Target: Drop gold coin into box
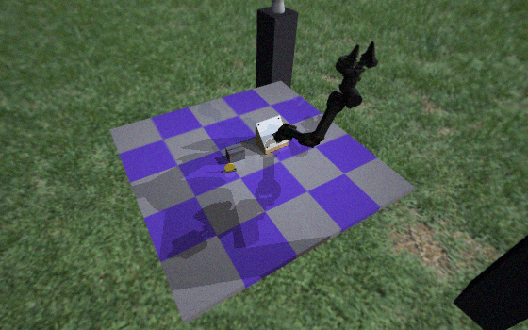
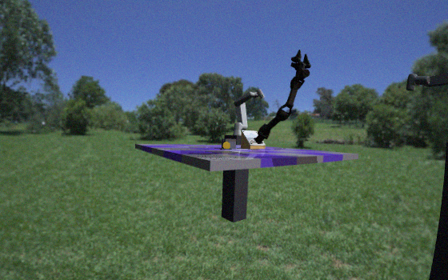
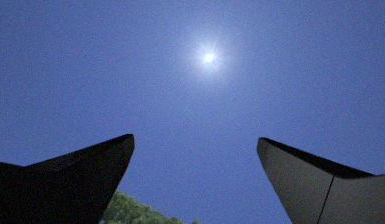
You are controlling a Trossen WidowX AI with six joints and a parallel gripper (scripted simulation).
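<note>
Right now my gripper tip is 400 mm short of the gold coin, 370 mm to the left of it and 720 mm above it.
</note>
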